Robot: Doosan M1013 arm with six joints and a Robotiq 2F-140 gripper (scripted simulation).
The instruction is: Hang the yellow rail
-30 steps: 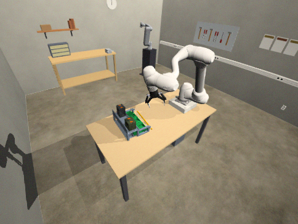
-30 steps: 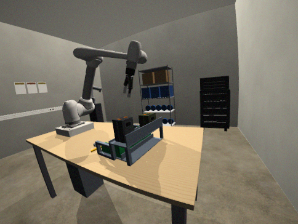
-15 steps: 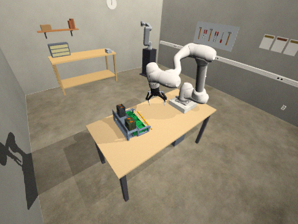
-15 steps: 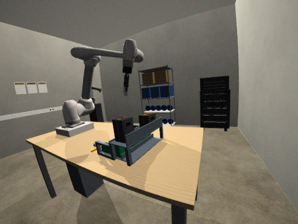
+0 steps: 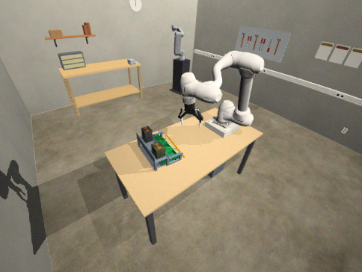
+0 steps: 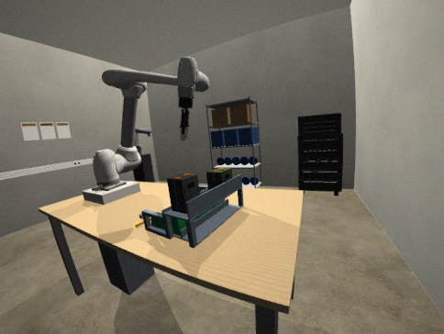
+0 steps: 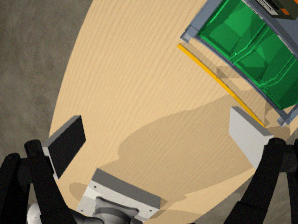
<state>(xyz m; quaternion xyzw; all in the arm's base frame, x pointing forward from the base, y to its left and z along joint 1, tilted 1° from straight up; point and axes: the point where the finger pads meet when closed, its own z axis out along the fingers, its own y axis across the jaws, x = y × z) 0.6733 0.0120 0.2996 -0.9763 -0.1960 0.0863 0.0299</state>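
Now: the yellow rail 4 cm behind my hand, 19 cm to the right of it and 36 cm below it. The rest, counted from my hand: grey rack front bar: 2 cm ahead, 20 cm to the right, 36 cm below; rack back panel: 27 cm ahead, 27 cm to the right, 23 cm below.
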